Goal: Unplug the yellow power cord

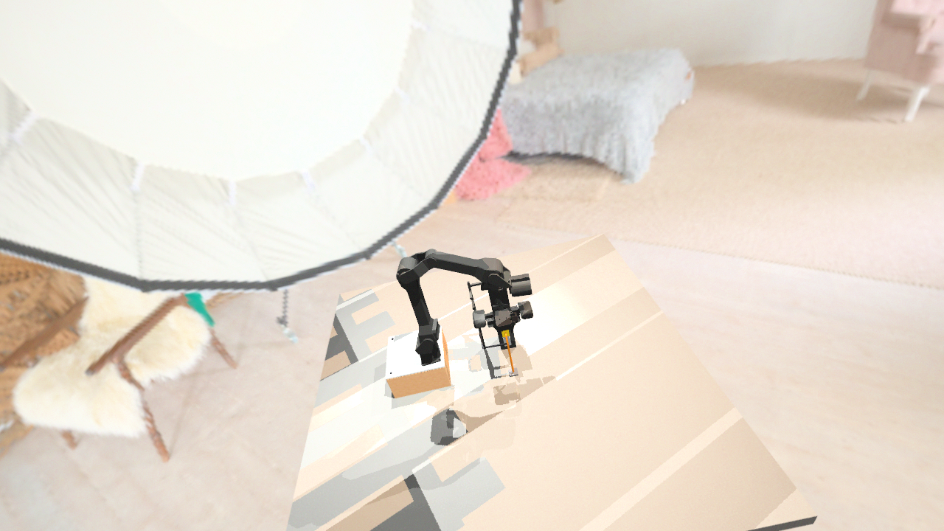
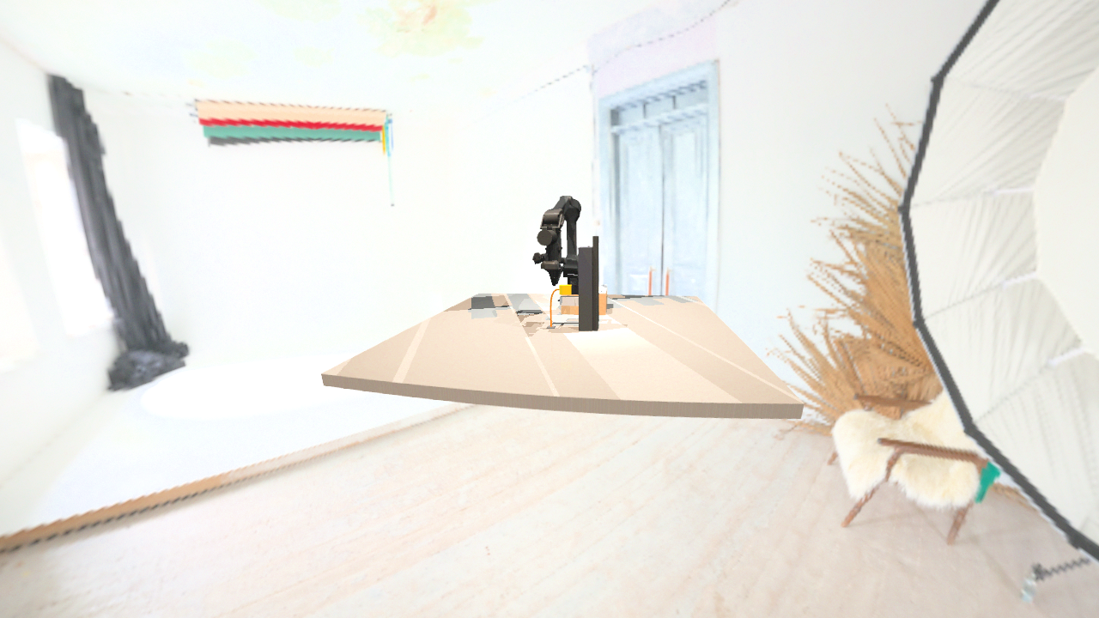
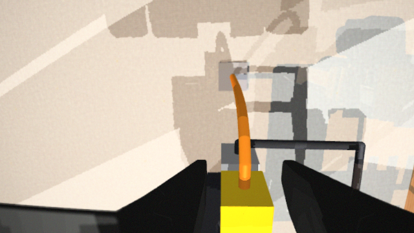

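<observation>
Right now the yellow plug is 6 cm to the left of my gripper tip and 1 cm below it.
</observation>
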